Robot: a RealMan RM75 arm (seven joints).
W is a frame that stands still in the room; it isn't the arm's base.
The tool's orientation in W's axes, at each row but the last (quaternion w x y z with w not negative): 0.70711 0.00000 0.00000 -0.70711; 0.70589 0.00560 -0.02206 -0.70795; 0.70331 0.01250 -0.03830 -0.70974; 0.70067 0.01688 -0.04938 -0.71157
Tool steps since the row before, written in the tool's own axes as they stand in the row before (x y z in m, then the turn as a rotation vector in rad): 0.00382 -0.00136 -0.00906 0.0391 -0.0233 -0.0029; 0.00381 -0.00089 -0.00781 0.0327 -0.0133 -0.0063; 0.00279 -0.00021 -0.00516 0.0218 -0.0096 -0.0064; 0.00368 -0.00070 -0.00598 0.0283 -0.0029 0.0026
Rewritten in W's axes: -0.00136 -0.00382 -0.00906 -0.0233 -0.0391 -0.0029; -0.00060 -0.00399 -0.00775 -0.0132 -0.0328 -0.0061; 0.00013 -0.00298 -0.00506 -0.0093 -0.0219 -0.0063; -0.00020 -0.00395 -0.00585 -0.0036 -0.0281 0.0036
